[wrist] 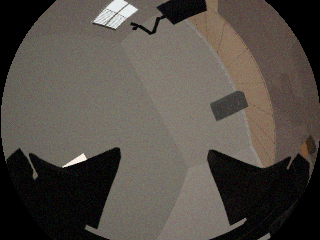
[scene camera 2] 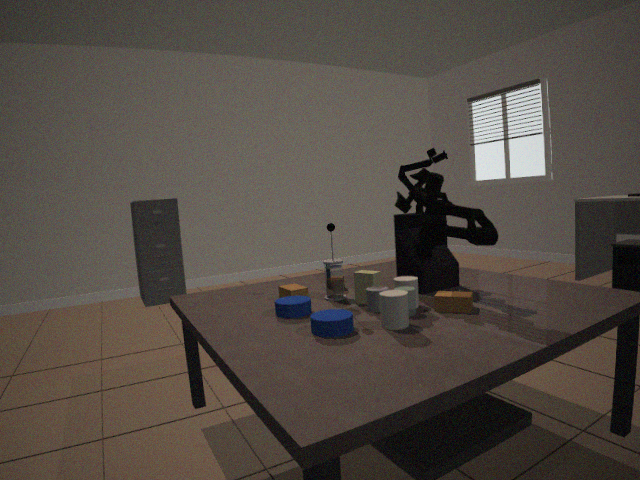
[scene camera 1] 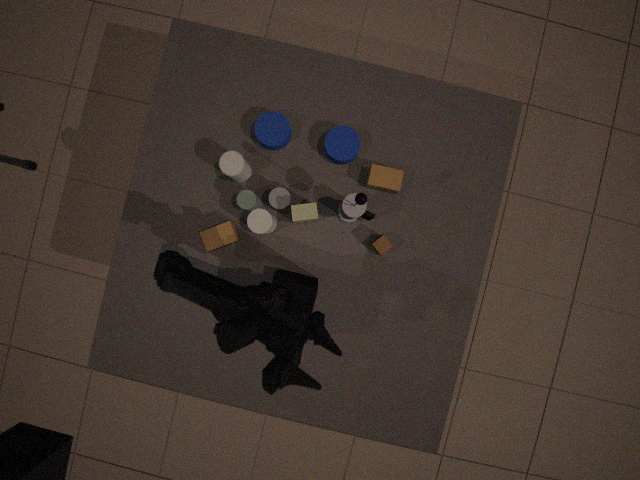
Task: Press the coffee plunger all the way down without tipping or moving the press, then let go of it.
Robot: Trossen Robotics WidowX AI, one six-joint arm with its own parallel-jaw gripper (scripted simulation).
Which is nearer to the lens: the coffee press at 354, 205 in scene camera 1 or the orange box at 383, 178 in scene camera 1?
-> The coffee press.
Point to a coffee press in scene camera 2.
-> At 334, 284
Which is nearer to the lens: the coffee press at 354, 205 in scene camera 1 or the orange box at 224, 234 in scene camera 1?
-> The coffee press.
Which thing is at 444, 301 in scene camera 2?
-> An orange box.
